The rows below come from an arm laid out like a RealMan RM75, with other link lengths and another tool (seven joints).
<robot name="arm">
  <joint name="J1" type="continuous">
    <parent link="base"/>
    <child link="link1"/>
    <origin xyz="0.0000 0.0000 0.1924"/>
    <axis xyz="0 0 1"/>
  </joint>
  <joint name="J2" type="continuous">
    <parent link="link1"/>
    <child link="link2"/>
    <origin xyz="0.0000 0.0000 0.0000" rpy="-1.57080 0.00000 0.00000"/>
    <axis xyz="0 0 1"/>
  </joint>
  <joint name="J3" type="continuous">
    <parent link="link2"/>
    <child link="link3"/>
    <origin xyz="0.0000 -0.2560 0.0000" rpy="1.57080 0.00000 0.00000"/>
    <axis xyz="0 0 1"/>
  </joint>
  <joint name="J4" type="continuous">
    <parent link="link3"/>
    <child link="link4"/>
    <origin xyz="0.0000 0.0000 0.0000" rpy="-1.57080 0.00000 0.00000"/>
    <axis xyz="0 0 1"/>
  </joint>
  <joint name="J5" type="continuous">
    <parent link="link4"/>
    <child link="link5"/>
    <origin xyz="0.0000 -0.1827 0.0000" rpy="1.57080 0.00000 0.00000"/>
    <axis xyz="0 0 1"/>
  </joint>
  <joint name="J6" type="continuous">
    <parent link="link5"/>
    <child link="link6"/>
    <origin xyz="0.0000 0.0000 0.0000" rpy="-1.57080 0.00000 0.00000"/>
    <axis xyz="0 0 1"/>
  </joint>
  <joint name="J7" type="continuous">
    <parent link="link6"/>
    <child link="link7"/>
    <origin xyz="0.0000 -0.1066 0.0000" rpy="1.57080 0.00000 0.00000"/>
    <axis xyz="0 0 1"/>
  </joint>
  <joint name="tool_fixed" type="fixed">
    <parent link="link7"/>
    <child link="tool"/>
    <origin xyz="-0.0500 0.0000 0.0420" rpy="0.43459 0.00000 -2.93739"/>
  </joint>
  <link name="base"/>
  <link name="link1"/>
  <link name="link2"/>
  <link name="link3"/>
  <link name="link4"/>
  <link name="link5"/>
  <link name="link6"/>
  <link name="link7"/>
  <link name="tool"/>
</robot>
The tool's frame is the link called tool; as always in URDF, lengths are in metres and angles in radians. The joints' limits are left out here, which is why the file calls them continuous.
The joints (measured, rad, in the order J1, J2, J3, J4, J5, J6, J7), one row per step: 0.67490, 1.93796, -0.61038, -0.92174, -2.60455, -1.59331, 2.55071; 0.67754, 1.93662, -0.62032, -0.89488, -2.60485, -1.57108, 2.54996; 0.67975, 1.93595, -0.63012, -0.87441, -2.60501, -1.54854, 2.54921; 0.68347, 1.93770, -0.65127, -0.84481, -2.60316, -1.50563, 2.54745; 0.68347, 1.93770, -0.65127, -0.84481, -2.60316, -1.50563, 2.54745; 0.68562, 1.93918, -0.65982, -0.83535, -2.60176, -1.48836, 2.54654; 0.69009, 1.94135, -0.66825, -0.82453, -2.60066, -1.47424, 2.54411; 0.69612, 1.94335, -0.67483, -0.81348, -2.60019, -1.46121, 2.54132; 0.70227, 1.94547, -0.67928, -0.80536, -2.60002, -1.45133, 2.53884; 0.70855, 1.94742, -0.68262, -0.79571, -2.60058, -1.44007, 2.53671; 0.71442, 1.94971, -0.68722, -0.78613, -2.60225, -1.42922, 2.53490; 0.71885, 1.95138, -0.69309, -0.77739, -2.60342, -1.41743, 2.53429; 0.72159, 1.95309, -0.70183, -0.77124, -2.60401, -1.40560, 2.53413; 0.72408, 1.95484, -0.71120, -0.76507, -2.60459, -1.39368, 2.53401; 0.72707, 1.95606, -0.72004, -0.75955, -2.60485, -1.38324, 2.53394
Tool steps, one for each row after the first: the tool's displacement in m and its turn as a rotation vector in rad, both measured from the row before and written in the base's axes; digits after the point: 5 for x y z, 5 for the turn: 0.00235, 0.00108, -0.00430, -0.00442, -0.00260, -0.00594; 0.00180, 0.00136, -0.00322, -0.00015, -0.00551, -0.00297; 0.00189, 0.00285, -0.00585, 0.00296, -0.01301, 0.00089; 0.00000, 0.00000, 0.00000, 0.00000, 0.00000, 0.00000; 0.00004, 0.00144, -0.00219, 0.00252, -0.00546, 0.00279; -0.00098, 0.00146, -0.00311, -0.00207, -0.00375, 0.00528; -0.00144, 0.00171, -0.00296, -0.00209, -0.00299, 0.00606; -0.00182, 0.00165, -0.00241, -0.00156, -0.00194, 0.00641; -0.00146, 0.00167, -0.00239, -0.00062, -0.00187, 0.00487; -0.00126, 0.00137, -0.00275, -0.00239, -0.00321, 0.00436; -0.00072, 0.00123, -0.00232, -0.00097, -0.00442, 0.00304; -0.00052, 0.00100, -0.00213, -0.00086, -0.00664, 0.00373; -0.00045, 0.00090, -0.00221, -0.00122, -0.00703, 0.00375; -0.00073, 0.00101, -0.00189, -0.00126, -0.00652, 0.00433
